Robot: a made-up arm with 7 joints. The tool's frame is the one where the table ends. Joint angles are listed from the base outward.
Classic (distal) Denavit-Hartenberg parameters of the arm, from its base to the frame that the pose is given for. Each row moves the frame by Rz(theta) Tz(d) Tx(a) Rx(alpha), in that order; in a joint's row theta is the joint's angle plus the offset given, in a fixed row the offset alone. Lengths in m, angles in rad.
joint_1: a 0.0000, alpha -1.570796, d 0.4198, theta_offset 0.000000
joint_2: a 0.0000, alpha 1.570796, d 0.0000, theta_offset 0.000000
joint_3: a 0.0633, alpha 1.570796, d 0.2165, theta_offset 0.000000
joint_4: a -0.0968, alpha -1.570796, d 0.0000, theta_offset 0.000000
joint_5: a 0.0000, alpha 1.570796, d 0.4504, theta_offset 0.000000
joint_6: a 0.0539, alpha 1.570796, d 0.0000, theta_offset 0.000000
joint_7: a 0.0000, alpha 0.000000, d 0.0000, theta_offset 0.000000
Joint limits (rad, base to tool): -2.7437..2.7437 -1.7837..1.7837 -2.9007..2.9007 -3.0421..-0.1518 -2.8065..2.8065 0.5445..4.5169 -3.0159..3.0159
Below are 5 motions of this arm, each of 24 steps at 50 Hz.
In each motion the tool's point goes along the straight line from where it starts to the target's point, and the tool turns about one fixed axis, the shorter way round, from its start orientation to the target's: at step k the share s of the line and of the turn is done. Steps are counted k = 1, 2, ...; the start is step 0. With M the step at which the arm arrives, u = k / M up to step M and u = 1 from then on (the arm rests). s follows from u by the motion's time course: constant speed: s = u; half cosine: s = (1 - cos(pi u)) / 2; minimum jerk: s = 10 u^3 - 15 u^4 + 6 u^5.
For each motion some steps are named. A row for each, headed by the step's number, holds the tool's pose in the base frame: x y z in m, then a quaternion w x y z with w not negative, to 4 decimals.
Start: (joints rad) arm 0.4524 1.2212 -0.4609 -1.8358 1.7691 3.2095 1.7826
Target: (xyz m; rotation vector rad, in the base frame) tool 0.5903 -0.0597 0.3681 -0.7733 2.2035 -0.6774
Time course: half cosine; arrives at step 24
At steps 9, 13, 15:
9: 0.4663 -0.0934 0.1616 0.2043 -0.0585 0.9490 -0.2327
13: 0.5123 -0.0809 0.2382 0.2604 -0.1493 0.9217 -0.2459
15: 0.5349 -0.0747 0.2759 0.2868 -0.1932 0.9040 -0.2513

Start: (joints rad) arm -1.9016 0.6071 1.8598 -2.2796 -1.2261 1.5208 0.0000
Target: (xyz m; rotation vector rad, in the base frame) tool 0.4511 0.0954 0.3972 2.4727 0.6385 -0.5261
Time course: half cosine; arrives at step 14
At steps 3, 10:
3: 0.5008 -0.0135 0.4613 0.3087 0.9117 0.2031 -0.1795
10: 0.4616 0.0724 0.4107 0.2735 0.9143 0.2293 -0.1915

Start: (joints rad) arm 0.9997 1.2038 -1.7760 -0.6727 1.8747 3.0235 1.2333
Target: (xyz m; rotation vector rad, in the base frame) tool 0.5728 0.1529 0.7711 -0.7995 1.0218 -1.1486
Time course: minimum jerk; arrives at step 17
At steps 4, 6, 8, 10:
4: 0.5244 0.2983 0.7469 0.6593 -0.4645 0.3641 -0.4658
6: 0.5324 0.2742 0.7509 0.6584 -0.4464 0.3788 -0.4730
8: 0.5433 0.2414 0.7564 0.6564 -0.4214 0.3985 -0.4824
10: 0.5549 0.2068 0.7621 0.6536 -0.3945 0.4188 -0.4918

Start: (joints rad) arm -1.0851 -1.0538 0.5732 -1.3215 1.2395 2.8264 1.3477
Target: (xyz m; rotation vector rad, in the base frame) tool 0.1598 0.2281 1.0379 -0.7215 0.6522 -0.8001
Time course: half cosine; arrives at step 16
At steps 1, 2, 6, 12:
1: 0.1198 0.2532 1.0176 0.6914 -0.3494 0.2605 -0.5762
2: 0.1210 0.2524 1.0181 0.6953 -0.3494 0.2620 -0.5708
6: 0.1319 0.2456 1.0237 0.7311 -0.3479 0.2756 -0.5181
12: 0.1539 0.2318 1.0349 0.7937 -0.3404 0.2994 -0.4056

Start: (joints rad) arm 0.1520 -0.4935 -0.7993 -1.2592 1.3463 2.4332 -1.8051
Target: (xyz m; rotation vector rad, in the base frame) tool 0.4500 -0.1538 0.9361 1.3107 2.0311 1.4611
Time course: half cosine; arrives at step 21
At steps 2, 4, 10, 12, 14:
2: 0.1212 -0.3634 0.9786 0.2264 0.4568 0.1466 0.8477
4: 0.1429 -0.3496 0.9758 0.2248 0.4636 0.1890 0.8360
10: 0.2693 -0.2690 0.9595 0.2069 0.4843 0.4250 0.7362
12: 0.3193 -0.2371 0.9530 0.1959 0.4837 0.5115 0.6827
14: 0.3659 -0.2074 0.9470 0.1838 0.4785 0.5873 0.6264

